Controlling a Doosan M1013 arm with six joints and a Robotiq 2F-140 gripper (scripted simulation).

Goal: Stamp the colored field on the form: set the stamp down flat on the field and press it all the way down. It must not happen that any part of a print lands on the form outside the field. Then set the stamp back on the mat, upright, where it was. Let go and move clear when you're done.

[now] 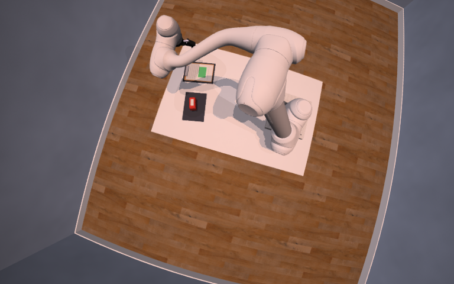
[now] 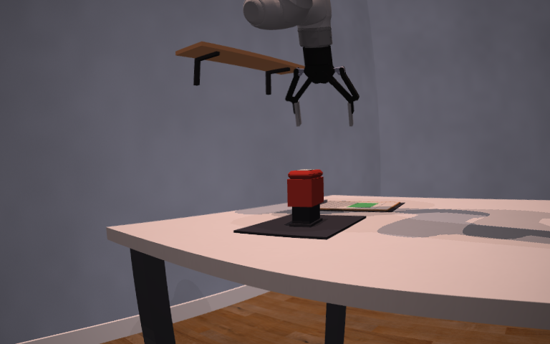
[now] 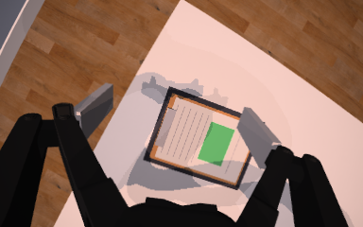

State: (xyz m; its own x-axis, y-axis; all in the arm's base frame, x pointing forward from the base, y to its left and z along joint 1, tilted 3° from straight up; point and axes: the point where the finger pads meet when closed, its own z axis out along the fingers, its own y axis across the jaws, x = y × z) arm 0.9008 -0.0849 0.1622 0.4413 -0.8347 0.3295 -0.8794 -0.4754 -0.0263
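My gripper is now 200 mm past the stamp, 300 mm to the right of it and 170 mm above it. Also, from my hand: clipboard 100 mm behind, 30 mm to the left, 220 mm below; mat 200 mm behind, 300 mm to the left, 220 mm below.
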